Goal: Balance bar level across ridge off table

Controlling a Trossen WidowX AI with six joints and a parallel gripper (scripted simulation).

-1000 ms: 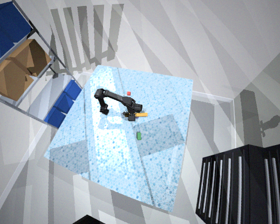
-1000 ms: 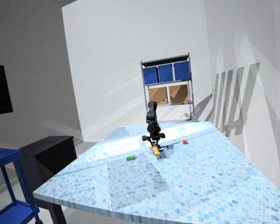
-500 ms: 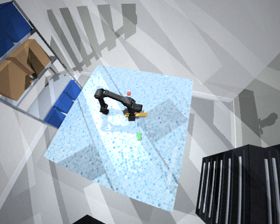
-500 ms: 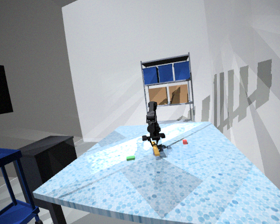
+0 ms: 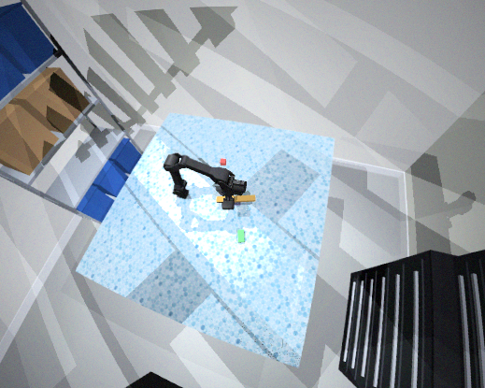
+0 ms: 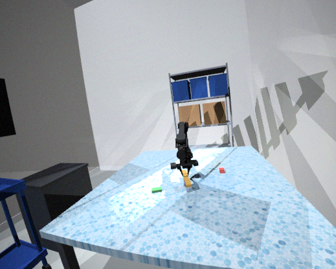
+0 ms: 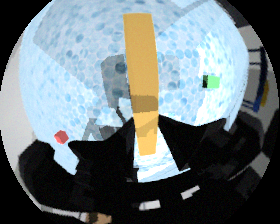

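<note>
Right now the bar is 3 cm ahead of my gripper tip and 1 cm to the left of it. Round my gripper tip: red block (25 cm to the left, 14 cm behind, 3 cm below); then green block (18 cm to the right, 11 cm ahead, 4 cm below).
</note>
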